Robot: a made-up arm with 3 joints. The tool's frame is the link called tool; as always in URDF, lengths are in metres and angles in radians. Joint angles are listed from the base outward. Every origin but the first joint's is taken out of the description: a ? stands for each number. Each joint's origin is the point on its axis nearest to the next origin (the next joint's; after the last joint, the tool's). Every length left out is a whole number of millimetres.
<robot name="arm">
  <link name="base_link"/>
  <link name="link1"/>
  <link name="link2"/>
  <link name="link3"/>
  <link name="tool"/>
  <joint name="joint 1" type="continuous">
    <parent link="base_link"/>
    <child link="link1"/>
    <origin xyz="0.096 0 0.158" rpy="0 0 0"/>
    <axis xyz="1 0 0"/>
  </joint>
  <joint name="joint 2" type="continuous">
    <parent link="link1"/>
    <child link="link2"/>
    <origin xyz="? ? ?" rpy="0 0 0"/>
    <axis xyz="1 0 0"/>
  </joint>
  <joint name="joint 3" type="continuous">
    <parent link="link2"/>
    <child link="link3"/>
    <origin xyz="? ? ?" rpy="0 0 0"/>
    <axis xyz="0 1 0"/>
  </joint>
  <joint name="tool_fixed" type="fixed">
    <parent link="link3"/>
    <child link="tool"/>
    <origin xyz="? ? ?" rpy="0 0 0"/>
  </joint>
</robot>
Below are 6 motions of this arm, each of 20 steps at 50 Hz.
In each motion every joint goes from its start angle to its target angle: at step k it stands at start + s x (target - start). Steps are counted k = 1, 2, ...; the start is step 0. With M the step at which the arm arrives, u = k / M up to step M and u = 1 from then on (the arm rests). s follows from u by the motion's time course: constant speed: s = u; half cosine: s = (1 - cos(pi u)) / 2; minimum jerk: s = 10 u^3 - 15 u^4 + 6 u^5.
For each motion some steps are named. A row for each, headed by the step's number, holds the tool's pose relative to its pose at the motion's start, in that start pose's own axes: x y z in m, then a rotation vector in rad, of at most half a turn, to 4 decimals.
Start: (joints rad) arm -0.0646 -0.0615 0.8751
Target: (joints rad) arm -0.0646 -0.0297 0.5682
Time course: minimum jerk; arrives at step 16
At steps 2, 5, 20:
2: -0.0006 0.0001 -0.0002 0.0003 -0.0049 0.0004
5: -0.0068 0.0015 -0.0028 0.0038 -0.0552 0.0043
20: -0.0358 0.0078 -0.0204 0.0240 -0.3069 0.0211

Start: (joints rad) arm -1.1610 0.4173 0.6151
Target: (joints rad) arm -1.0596 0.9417 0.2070
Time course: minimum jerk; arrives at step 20
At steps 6, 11, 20:
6: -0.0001 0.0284 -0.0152 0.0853 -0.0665 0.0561
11: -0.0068 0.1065 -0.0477 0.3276 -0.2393 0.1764
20: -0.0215 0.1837 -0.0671 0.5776 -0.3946 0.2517

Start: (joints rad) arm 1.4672 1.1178 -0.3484
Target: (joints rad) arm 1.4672 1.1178 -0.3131
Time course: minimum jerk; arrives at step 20
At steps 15, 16, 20:
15: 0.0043 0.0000 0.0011 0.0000 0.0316 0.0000
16: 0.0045 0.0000 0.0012 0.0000 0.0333 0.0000
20: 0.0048 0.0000 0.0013 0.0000 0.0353 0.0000

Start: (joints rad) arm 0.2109 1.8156 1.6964
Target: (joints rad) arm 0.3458 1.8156 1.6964
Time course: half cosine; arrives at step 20
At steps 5, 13, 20:
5: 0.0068 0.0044 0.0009 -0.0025 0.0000 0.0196
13: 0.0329 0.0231 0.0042 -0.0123 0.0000 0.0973
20: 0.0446 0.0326 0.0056 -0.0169 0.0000 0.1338

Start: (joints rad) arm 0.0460 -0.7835 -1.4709
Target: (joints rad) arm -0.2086 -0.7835 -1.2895
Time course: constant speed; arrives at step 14
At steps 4, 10, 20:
4: 0.0101 -0.0451 0.0021 -0.0091 0.0518 0.0722
10: 0.0314 -0.1100 0.0051 -0.0298 0.1292 0.1795
20: 0.0493 -0.1512 0.0071 -0.0483 0.1804 0.2503

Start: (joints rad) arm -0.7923 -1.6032 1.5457
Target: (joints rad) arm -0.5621 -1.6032 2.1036
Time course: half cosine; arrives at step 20
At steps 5, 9, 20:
5: 0.0072 0.0140 0.0028 -0.0005 0.0817 0.0337
9: 0.0197 0.0420 0.0055 -0.0090 0.2351 0.0969
20: 0.0393 0.1075 0.0006 -0.0586 0.5554 0.2257

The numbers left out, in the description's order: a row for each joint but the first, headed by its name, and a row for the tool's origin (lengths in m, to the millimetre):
joint 2: 0 -0.08 -0.242
joint 3: 0 -0.134 -0.376
tool: -0.038 0 0.135

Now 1 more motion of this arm.
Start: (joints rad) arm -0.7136 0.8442 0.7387
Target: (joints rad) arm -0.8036 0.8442 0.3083
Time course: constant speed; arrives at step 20
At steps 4, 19, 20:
4: -0.0160 -0.0062 0.0012 -0.0138 -0.0861 -0.0115
19: -0.0725 -0.0274 -0.0021 -0.0741 -0.4086 -0.0438
20: -0.0761 -0.0288 -0.0027 -0.0786 -0.4301 -0.0453

